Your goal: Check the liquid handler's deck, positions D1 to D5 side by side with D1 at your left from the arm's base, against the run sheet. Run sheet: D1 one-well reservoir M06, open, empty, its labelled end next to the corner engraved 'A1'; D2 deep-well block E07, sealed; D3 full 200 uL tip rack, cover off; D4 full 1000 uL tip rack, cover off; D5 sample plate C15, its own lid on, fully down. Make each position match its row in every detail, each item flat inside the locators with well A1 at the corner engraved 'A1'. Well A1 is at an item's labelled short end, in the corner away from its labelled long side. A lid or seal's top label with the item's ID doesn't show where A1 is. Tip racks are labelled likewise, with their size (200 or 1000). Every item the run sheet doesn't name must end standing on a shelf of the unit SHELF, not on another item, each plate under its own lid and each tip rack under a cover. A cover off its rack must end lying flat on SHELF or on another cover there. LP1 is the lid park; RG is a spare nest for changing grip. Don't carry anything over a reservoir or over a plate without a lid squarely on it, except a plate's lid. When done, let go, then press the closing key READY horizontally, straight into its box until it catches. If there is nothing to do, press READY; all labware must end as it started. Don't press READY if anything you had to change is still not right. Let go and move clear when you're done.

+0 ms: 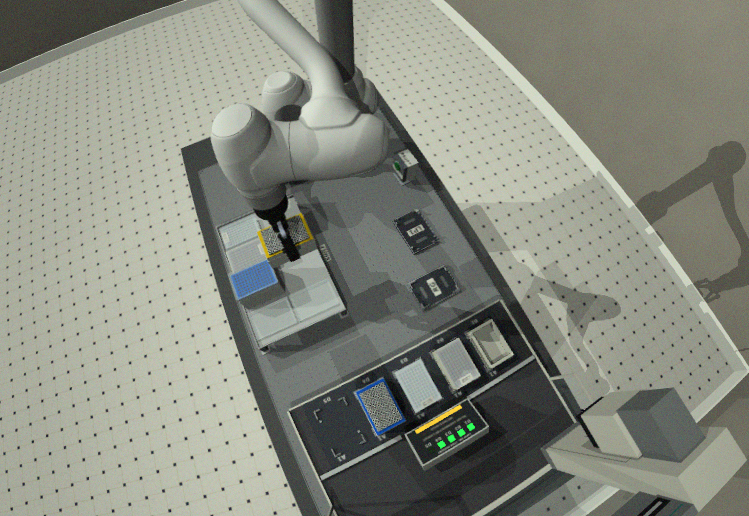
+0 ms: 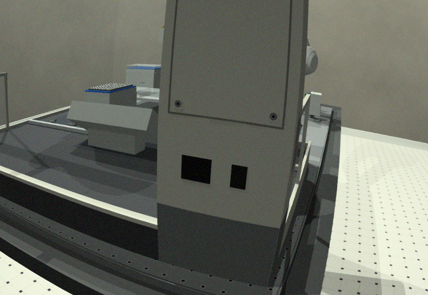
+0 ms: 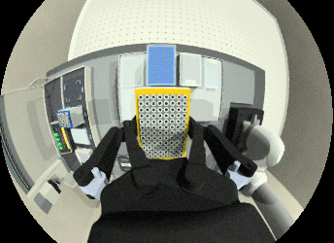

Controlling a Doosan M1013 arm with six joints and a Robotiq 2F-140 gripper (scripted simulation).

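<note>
Now: the shelf unit 6 cm behind my hand, 7 cm to the right of it and 23 cm below it. Also, from my hand: blue-rimmed tip rack (47 cm ahead, 3 cm to the left, 17 cm below); spare nest (23 cm ahead, 36 cm to the left, 28 cm below); yellow-rimmed tip rack (1 cm behind, 1 cm to the left, 1 cm above).
</note>
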